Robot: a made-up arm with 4 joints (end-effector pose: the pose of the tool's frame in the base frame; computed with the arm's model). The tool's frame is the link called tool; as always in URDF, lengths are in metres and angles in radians.
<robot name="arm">
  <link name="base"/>
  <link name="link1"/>
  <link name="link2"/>
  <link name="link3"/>
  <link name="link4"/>
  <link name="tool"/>
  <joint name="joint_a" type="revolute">
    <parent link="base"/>
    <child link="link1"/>
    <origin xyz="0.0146 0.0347 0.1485"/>
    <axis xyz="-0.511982 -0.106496 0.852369"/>
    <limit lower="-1.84" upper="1.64" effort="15" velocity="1.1"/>
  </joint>
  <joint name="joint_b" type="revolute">
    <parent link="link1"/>
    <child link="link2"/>
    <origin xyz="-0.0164 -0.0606 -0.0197"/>
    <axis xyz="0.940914 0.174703 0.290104"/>
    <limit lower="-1.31" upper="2.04" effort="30" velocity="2.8"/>
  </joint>
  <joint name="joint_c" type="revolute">
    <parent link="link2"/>
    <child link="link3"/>
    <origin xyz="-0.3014 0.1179 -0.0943"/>
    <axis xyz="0 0 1"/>
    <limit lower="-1.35" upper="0.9" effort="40" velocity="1.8"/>
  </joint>
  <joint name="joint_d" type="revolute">
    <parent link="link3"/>
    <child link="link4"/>
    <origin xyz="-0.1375 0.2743 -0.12"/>
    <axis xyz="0 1 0"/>
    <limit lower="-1.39" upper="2.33" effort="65" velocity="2.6"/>
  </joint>
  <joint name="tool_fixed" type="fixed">
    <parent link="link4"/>
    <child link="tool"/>
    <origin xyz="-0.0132 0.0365 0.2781" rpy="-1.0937 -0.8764 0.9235"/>
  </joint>
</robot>
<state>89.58 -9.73 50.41 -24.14</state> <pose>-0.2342 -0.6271 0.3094 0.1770 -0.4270 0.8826 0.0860</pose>
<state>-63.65 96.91 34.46 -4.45</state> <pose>-0.6803 0.1608 0.3051 0.3948 -0.7380 -0.4594 0.2974</pose>
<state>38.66 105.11 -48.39 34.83</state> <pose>-0.0048 -0.0680 0.4691 0.3230 0.2065 0.2646 0.8849</pose>
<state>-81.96 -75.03 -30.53 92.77</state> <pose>-0.0085 0.1600 -0.2481 -0.1082 0.5149 -0.5802 0.6218</pose>
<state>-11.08 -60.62 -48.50 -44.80</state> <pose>-0.0473 0.3652 -0.4014 -0.8625 -0.4932 -0.0216 0.1113</pose>
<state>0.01 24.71 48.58 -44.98</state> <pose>-0.7651 -0.0592 0.1670 0.2114 -0.8573 0.1000 0.4586</pose>
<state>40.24 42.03 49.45 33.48</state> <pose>-0.5256 -0.1889 0.3716 0.2436 -0.3088 0.7636 0.5121</pose>
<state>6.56 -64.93 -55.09 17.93</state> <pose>0.0343 0.1740 -0.1671 -0.7740 -0.3958 -0.2132 0.4458</pose>
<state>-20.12 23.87 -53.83 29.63</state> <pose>-0.0210 0.2316 0.3214 -0.0815 -0.0653 -0.3357 0.9362</pose>
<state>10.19 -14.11 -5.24 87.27</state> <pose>-0.1344 0.2932 -0.1835 -0.2455 0.1565 0.2478 0.9240</pose>
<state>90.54 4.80 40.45 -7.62</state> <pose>-0.3122 -0.5416 0.3286 0.1168 -0.3852 0.8951 0.1920</pose>
